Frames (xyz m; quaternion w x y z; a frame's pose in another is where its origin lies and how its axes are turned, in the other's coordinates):
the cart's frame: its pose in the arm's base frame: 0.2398 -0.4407 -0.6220 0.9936 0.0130 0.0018 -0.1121
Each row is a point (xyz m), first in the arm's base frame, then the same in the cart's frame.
Working: the arm's base frame: its pose in the cart's frame: -0.3360 0.3919 0.6101 0.9936 -0.0130 -0.0018 0.1121

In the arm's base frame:
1: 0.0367 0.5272 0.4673
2: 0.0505 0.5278 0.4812
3: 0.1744 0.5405 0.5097
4: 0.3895 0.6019 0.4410
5: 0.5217 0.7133 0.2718
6: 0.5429 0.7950 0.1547
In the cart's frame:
1: -0.4206 0.9257 1.0634
2: -0.4074 0.9297 1.0773
3: -0.2896 0.9704 1.1055
4: -0.0932 1.0764 1.0354
5: 0.0120 1.2101 0.8634
6: 0.0152 1.2915 0.7442

